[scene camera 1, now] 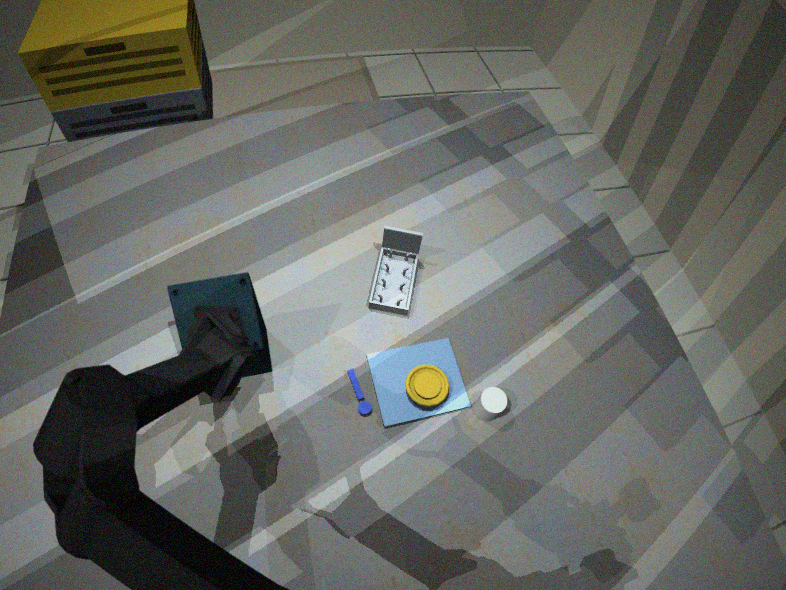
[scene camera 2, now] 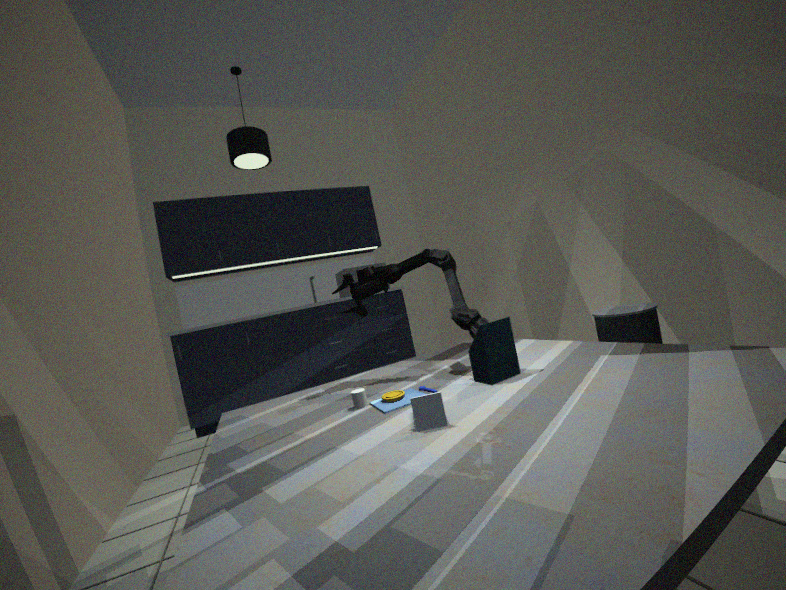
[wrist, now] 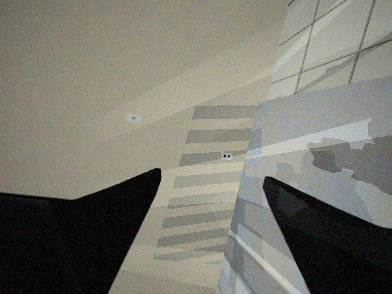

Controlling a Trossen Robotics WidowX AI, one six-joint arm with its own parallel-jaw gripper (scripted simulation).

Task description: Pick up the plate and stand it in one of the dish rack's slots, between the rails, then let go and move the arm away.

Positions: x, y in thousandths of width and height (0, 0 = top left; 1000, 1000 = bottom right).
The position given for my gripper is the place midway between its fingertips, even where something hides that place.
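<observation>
My gripper (wrist: 540, 604) is open and holds nothing. I can see a dish rack (scene camera 1: 498, 496) (scene camera 2: 545, 696), though in the wrist view the rack is out of frame. There is also a yellow plate (scene camera 1: 543, 653); the wrist view has the plate out of frame as well. And a white cup (scene camera 1: 627, 681) is part of the scene too.
</observation>
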